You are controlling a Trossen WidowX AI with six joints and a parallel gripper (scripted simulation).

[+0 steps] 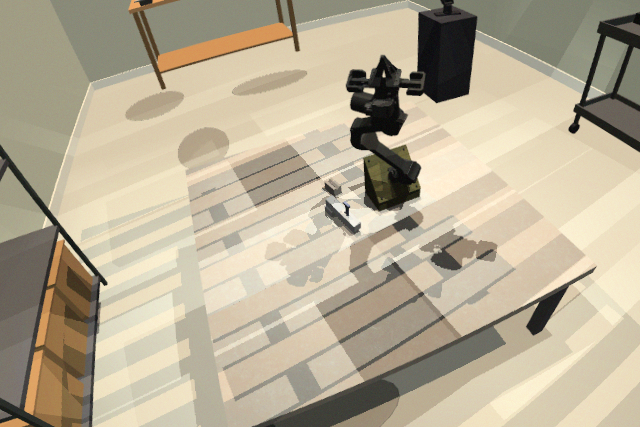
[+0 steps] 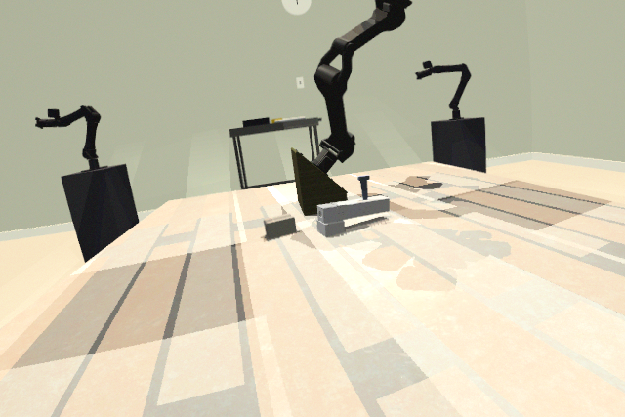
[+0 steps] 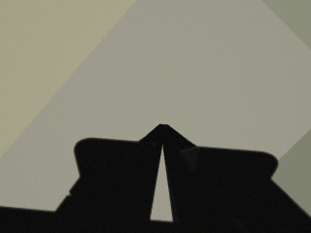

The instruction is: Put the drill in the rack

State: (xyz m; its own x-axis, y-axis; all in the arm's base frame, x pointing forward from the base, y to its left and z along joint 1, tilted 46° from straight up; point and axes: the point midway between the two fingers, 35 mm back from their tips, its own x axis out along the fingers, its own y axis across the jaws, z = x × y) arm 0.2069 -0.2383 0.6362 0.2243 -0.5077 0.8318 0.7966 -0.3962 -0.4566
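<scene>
The dark blue t-shaped piece is 5 cm ahead of my gripper tip, 23 cm to the right of it and 68 cm below it. The rest, counted from my gripper tip: grey housing block 6 cm ahead, 27 cm to the right, 73 cm below; then grey rack 3 cm ahead, 45 cm to the right, 74 cm below; then drill 7 cm ahead, 28 cm to the right, 72 cm below.
</scene>
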